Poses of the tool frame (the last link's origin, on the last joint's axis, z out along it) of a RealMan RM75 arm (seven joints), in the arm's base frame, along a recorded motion.
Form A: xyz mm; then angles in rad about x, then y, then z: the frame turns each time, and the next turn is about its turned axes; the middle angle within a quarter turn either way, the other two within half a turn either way.
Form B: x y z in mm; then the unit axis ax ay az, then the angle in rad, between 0 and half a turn. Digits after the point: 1 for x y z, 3 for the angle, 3 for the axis.
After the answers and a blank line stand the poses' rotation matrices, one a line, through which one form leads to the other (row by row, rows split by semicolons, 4 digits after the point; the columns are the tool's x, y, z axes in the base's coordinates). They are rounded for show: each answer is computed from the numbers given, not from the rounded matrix.
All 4 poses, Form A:
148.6, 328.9, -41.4, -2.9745, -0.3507, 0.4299
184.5, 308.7, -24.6, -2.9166, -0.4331, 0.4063
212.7, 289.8, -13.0, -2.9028, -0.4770, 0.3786
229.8, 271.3, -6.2, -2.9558, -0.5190, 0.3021
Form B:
148.6, 328.9, -41.4, -0.963, 0.195, 0.188, 3.055
184.5, 308.7, -24.6, -0.957, 0.173, 0.232, 3.013
212.7, 289.8, -13.0, -0.955, 0.154, 0.253, 3.002
229.8, 271.3, -6.2, -0.956, 0.121, 0.266, 3.041

0.8537 -0.3914 -0.3436; -0.3590 -0.9202 0.1562; -0.3773 -0.0100 -0.9261
0.8338 -0.3587 -0.4197; -0.2992 -0.9324 0.2025; -0.4640 -0.0433 -0.8848
0.8255 -0.3284 -0.4591; -0.2582 -0.9430 0.2101; -0.5019 -0.0549 -0.8632
0.8290 -0.2583 -0.4960; -0.2049 -0.9655 0.1604; -0.5204 -0.0313 -0.8534

